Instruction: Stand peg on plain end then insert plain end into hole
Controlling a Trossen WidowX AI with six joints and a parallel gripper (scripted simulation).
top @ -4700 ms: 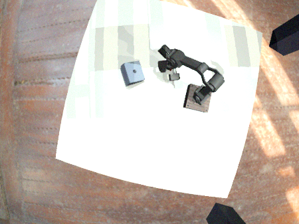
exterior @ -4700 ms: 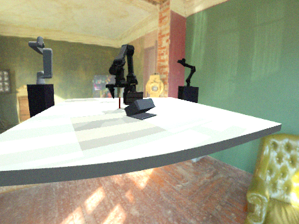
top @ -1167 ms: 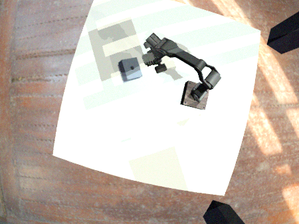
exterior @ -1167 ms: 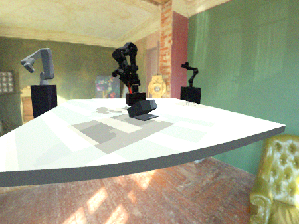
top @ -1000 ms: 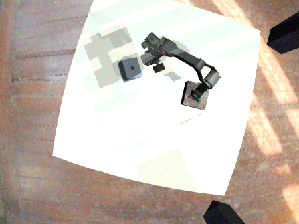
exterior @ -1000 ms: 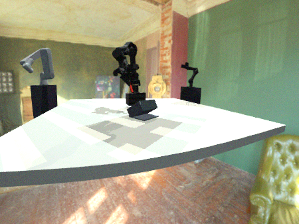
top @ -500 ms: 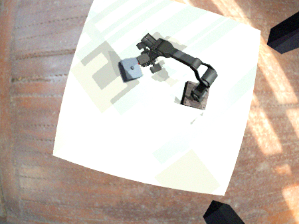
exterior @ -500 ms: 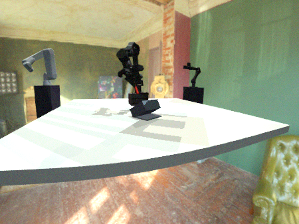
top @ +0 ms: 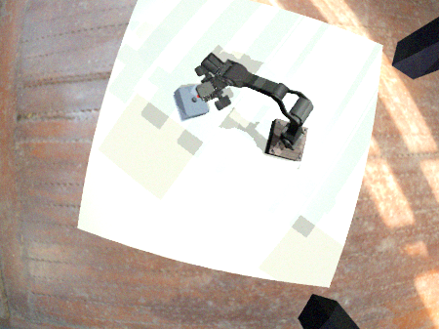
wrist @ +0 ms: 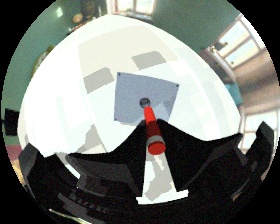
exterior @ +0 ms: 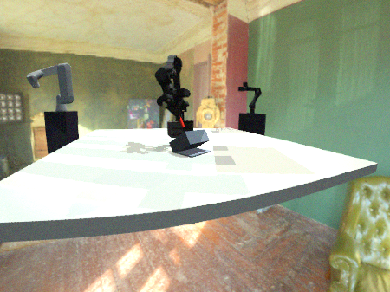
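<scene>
Now: the sloped panel 40 mm ahead of my gripper tip, 40 mm to the left of it and 90 mm below it. From my gripper tip the other things lie so: red peg: 10 mm behind, 10 mm to the right, 10 mm above.
</scene>
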